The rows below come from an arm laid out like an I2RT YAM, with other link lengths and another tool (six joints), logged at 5 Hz.
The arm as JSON. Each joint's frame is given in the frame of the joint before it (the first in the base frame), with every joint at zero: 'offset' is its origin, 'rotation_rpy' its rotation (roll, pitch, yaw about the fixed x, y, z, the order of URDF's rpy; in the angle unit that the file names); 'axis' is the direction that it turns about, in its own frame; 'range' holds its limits. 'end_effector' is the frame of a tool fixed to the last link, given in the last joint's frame.
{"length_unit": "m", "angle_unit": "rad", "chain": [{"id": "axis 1", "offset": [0.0, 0.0, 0.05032], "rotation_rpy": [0.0, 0.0, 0.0], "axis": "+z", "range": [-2.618, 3.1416]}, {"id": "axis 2", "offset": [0.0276, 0.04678, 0.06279], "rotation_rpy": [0.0, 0.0, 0.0], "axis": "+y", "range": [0.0, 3.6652]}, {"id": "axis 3", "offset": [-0.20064, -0.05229, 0.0], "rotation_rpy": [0.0, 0.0, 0.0], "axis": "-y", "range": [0.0, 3.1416]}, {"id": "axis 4", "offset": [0.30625, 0.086, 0.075], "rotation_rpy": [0.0, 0.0, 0.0], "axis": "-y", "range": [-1.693, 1.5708]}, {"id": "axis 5", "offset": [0.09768, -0.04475, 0.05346], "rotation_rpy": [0.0, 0.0, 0.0], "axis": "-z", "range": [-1.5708, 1.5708]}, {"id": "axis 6", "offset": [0.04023, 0.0, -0.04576], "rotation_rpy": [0.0, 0.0, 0.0], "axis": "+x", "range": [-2.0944, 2.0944]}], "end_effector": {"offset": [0.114, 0.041, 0.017], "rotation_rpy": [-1.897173, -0.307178, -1.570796]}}
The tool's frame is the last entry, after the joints.
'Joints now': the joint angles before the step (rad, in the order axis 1, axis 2, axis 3, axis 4, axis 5, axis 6). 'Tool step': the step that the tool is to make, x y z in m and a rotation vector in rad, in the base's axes. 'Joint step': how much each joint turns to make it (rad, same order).
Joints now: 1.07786 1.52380 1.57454 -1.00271 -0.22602 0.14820
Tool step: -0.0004 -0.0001 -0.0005 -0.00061 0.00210 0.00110
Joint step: 0.00009 -0.00016 -0.00136 -0.00032 -0.00186 0.00008
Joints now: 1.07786 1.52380 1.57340 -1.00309 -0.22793 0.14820
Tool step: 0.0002 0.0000 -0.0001 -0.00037 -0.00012 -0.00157
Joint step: 0.00003 -0.00002 -0.00020 0.00017 0.00115 0.00117
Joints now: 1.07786 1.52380 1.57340 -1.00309 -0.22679 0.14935
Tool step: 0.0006 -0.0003 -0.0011 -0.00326 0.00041 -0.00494
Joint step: -0.00014 -0.00008 -0.00193 -0.00047 0.00374 0.00332
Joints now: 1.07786 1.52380 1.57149 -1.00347 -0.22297 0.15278
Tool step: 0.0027 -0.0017 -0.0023 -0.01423 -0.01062 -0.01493
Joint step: -0.00002 0.00020 0.00021 -0.00688 0.02173 0.00303
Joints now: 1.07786 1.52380 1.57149 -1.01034 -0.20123 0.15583
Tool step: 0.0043 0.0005 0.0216 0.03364 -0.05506 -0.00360
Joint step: 0.00046 -0.01306 0.03602 0.00357 0.02866 -0.01634
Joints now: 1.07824 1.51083 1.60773 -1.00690 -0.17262 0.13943
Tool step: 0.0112 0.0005 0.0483 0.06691 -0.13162 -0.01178
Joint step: -0.00037 -0.00755 0.10102 0.00625 0.07097 -0.04729
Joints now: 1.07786 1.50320 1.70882 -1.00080 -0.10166 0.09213
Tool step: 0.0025 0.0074 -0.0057 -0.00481 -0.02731 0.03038
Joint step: 0.00031 0.02768 0.00700 0.02525 -0.00234 -0.04011
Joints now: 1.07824 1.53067 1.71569 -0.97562 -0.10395 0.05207
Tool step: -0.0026 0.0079 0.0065 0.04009 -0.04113 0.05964
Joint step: 0.00120 0.00065 -0.00872 0.05781 -0.03009 -0.05337
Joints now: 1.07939 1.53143 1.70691 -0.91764 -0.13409 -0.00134
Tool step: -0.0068 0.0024 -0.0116 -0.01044 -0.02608 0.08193
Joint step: -0.00014 0.00237 -0.03032 0.02389 -0.04130 -0.07715
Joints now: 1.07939 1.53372 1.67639 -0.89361 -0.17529 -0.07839
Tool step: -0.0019 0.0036 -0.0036 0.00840 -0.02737 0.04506
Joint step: 0.00000 0.00397 -0.01459 0.03039 -0.01946 -0.04616
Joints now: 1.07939 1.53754 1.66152 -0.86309 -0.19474 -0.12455
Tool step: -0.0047 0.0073 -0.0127 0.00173 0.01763 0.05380
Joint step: 0.00042 0.02601 -0.01558 0.02939 -0.05033 -0.02477
